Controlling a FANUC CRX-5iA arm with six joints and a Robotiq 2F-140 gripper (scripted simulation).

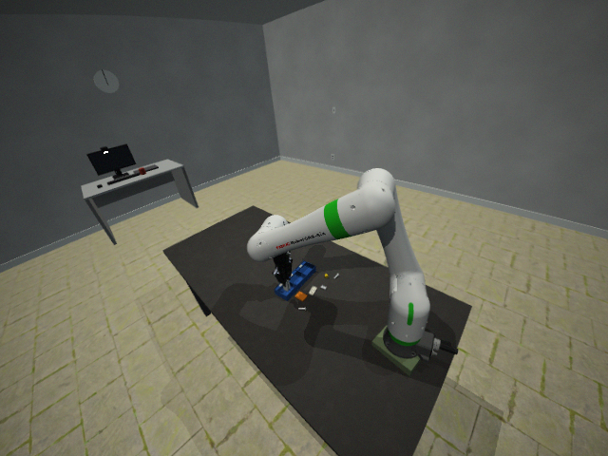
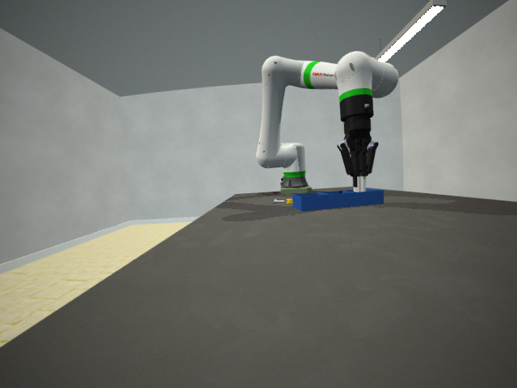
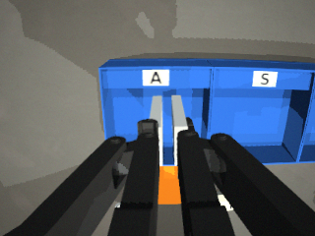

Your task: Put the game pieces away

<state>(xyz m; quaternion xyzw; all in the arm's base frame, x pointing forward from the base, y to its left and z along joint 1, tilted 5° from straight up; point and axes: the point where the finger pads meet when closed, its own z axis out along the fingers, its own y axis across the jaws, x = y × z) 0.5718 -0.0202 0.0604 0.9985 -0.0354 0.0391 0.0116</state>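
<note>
My hand is 180 mm to the left of the yellow die, 130 mm past it and 40 mm above it. The rest, counted from my hand: white domino: 120 mm behind, 60 mm to the right, 40 mm below; orange tile: 80 mm behind, 40 mm below; blue bin: 80 mm to the right, 30 mm below, 10 mm behind.
</note>
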